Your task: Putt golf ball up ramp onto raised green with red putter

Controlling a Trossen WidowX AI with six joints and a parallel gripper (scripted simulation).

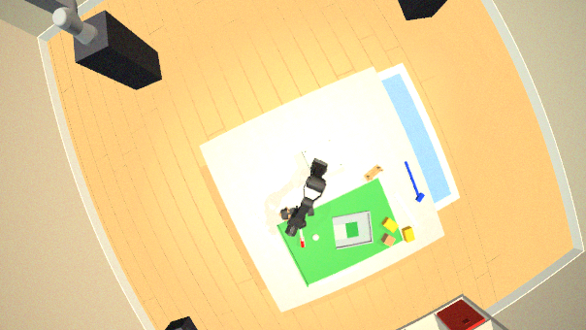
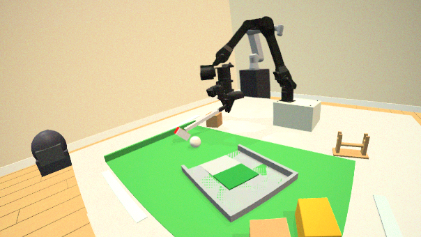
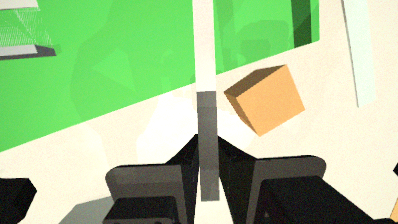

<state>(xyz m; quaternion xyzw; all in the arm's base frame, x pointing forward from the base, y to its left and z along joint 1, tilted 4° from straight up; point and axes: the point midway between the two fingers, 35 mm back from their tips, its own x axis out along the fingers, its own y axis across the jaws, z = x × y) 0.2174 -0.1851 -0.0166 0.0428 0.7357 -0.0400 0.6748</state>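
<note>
Now: the red putter 12 cm ahead of my gripper tip and 1 cm to the right of it. From my gripper tip the other things lie so: green mat 26 cm ahead, 24 cm to the left, 7 cm below; white golf ball 22 cm ahead, 6 cm to the left, 5 cm below; wooden stand 53 cm to the left, 8 cm behind, 4 cm below.
</note>
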